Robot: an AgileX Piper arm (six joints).
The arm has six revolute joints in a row. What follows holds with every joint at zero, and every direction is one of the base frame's.
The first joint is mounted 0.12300 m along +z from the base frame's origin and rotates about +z.
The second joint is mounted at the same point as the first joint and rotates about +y.
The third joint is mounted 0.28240 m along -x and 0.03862 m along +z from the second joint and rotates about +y.
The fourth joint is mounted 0.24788 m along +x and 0.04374 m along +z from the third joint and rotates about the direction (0.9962, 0, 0.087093).
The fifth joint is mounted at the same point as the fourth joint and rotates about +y.
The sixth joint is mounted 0.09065 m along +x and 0.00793 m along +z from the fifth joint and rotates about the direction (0.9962, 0, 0.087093).
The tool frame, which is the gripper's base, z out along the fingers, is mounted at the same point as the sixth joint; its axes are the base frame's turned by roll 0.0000, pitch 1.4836 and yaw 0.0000 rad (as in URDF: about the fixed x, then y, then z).
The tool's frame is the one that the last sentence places.
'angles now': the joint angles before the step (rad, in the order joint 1, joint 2, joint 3, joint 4, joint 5, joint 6). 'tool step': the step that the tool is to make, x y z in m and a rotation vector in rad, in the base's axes. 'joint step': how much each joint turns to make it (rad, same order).
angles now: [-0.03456 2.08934 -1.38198 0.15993 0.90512 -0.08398]
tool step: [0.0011 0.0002 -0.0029 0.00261 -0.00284 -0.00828]
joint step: [0.00009 0.00760 -0.00011 0.00431 -0.01094 0.00446]
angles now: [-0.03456 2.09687 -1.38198 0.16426 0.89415 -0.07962]
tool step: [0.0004 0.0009 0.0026 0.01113 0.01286 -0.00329]
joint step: [-0.00009 0.00007 -0.01181 0.01004 0.02523 0.00082]
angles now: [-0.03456 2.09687 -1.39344 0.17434 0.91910 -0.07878]
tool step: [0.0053 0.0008 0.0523 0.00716 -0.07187 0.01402]
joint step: [0.00005 -0.08242 -0.08509 0.00120 0.09741 0.00003]
